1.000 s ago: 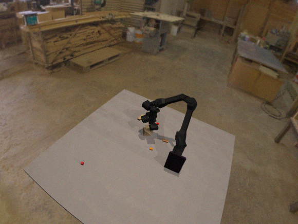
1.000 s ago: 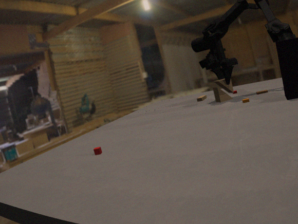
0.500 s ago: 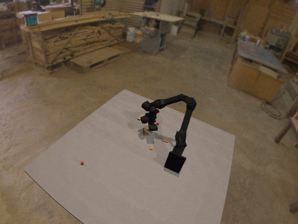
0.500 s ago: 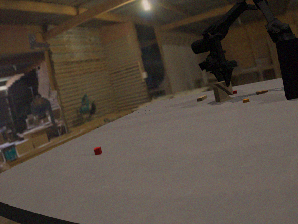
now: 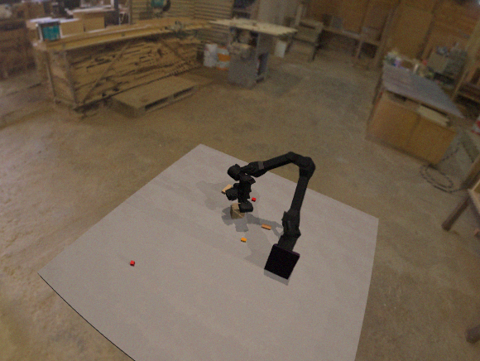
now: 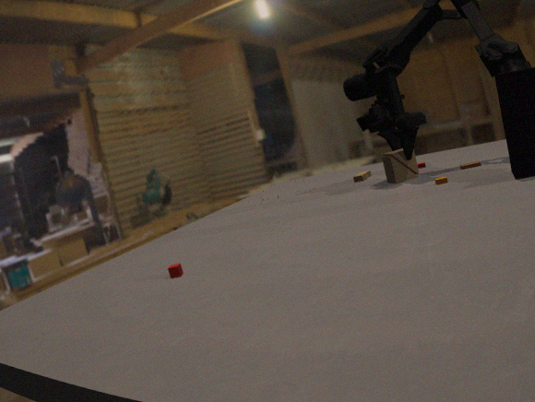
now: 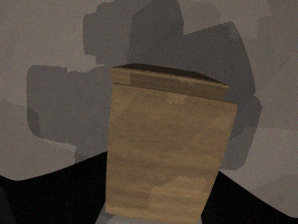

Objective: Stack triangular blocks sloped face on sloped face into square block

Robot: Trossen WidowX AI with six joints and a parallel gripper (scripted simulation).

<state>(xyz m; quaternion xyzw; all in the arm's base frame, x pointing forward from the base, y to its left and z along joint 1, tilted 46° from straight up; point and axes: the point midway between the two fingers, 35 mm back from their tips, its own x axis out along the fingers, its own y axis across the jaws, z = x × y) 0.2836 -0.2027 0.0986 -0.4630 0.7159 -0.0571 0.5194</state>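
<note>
My gripper tip is 20 mm short of the triangular block, 20 mm to the right of it and 30 mm above it. Round my gripper tip: orange-brown bar (160 mm behind, 10 mm to the left, 40 mm below); tan bar (140 mm ahead, 140 mm to the right, 40 mm below); orange piece (90 mm behind, 150 mm to the left, 40 mm below).
</note>
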